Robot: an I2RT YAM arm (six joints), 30 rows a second.
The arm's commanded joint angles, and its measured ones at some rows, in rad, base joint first. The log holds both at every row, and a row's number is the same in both.
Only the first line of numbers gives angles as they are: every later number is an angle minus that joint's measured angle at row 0.
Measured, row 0: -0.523, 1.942, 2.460, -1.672, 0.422, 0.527
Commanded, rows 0 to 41: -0.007, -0.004, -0.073, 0.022, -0.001, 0.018; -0.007, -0.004, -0.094, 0.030, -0.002, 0.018; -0.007, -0.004, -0.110, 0.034, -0.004, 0.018; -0.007, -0.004, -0.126, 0.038, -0.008, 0.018; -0.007, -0.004, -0.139, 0.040, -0.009, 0.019; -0.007, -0.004, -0.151, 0.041, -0.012, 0.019; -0.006, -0.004, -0.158, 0.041, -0.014, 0.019; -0.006, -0.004, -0.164, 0.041, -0.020, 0.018; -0.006, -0.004, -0.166, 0.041, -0.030, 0.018; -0.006, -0.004, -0.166, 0.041, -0.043, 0.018; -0.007, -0.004, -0.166, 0.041, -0.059, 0.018; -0.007, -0.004, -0.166, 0.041, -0.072, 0.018; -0.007, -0.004, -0.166, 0.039, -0.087, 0.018; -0.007, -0.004, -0.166, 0.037, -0.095, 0.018; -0.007, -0.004, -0.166, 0.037, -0.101, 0.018; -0.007, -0.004, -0.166, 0.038, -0.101, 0.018; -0.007, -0.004, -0.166, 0.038, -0.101, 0.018; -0.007, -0.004, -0.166, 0.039, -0.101, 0.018; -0.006, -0.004, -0.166, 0.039, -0.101, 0.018; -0.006, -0.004, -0.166, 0.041, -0.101, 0.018; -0.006, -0.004, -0.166, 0.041, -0.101, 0.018; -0.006, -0.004, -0.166, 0.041, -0.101, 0.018; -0.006, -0.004, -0.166, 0.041, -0.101, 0.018; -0.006, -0.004, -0.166, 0.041, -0.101, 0.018; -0.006, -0.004, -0.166, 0.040, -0.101, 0.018; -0.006, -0.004, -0.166, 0.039, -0.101, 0.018; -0.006, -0.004, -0.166, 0.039, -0.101, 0.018; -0.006, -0.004, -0.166, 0.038, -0.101, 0.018; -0.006, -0.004, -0.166, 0.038, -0.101, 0.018; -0.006, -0.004, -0.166, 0.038, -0.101, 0.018; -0.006, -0.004, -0.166, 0.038, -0.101, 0.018; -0.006, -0.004, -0.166, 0.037, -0.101, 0.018; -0.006, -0.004, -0.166, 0.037, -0.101, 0.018; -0.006, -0.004, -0.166, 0.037, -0.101, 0.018; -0.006, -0.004, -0.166, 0.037, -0.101, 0.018; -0.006, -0.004, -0.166, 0.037, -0.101, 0.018; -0.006, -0.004, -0.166, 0.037, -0.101, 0.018; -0.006, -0.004, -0.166, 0.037, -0.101, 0.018; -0.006, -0.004, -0.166, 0.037, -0.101, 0.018; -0.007, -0.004, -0.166, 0.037, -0.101, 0.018; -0.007, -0.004, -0.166, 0.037, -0.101, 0.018; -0.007, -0.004, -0.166, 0.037, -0.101, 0.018
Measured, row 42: 0.000, 0.000, -0.161, 0.038, -0.109, 0.004
